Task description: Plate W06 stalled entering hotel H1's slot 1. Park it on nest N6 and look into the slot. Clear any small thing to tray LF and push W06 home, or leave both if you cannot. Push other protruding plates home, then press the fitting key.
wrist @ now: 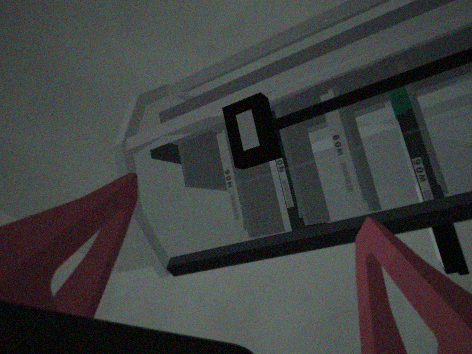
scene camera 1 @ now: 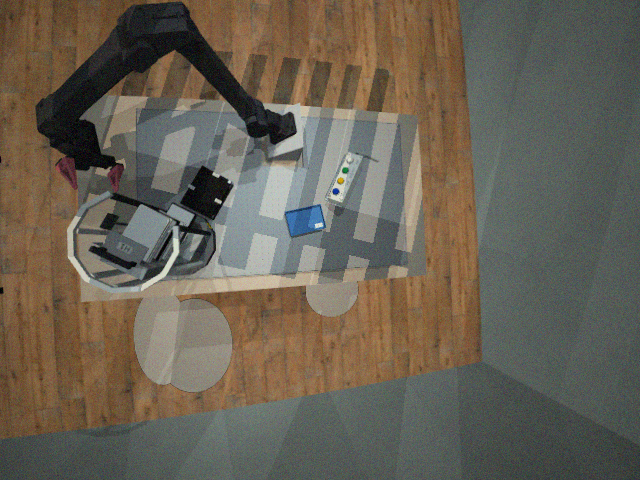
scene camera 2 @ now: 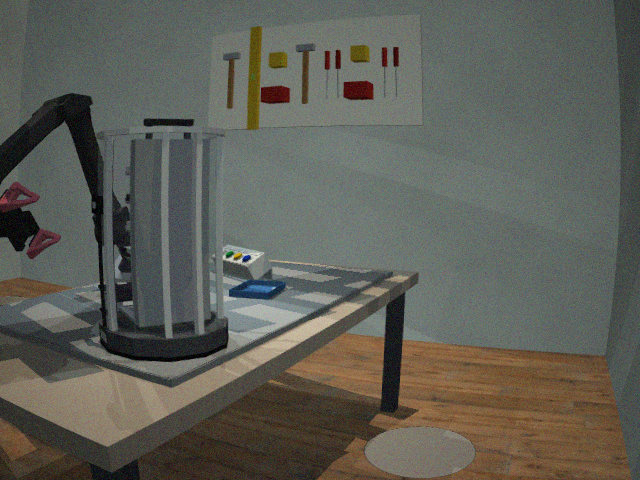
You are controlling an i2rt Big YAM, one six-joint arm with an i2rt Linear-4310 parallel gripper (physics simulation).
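Seen in the pictures: gripper, fingertip midpoint: [wrist: 250,206] [scene camera 1: 97,190] [scene camera 2: 49,218]; arm's base, link origin: [scene camera 1: 283,129].
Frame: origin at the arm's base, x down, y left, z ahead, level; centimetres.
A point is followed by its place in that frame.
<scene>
Hotel H1 [scene camera 1: 147,224] [scene camera 2: 180,232] stands in a round barred cage at the table's left end. In the wrist view, its slots and labelled plates show between dark bars. One dark plate [wrist: 412,135], its label seeming to read W06, sticks out past the lower bar; a small green piece [wrist: 400,101] {z 36.5, x -8.4, y -48.8 cm} shows at its other end. Other labels are blurred. My gripper [scene camera 1: 94,180] {z 20.1, x -15.8, y -58.3 cm} [scene camera 2: 49,217] {z 20.1, x -15.8, y -58.3 cm} [wrist: 250,206] {z 20.1, x -15.8, y -58.3 cm} is open and empty, beside the hotel and apart from it. A black square nest [scene camera 1: 204,191] {z 20.2, x 1.7, y -33.0 cm} lies right of the hotel; its label is unreadable. The blue tray [scene camera 1: 303,219] {z 35.9, x 7.5, y 3.0 cm} [scene camera 2: 257,289] {z 35.2, x 7.5, y 6.0 cm} lies mid-table.
A white key panel [scene camera 1: 343,178] {z 22.1, x 0.6, y 21.0 cm} [scene camera 2: 245,262] {z 27.3, x 2.1, y 15.8 cm} with white, green, yellow and blue keys stands right of the tray. The cage's pale upper ring [scene camera 1: 72,242] {z 35.8, x -31.1, y -56.3 cm} and dark base [scene camera 2: 164,343] {z 44.2, x 4.4, y -56.0 cm} surround the hotel. The arm's base [scene camera 1: 281,128] {z 2.3, x -5.5, y -1.3 cm} stands at the table's far edge.
</scene>
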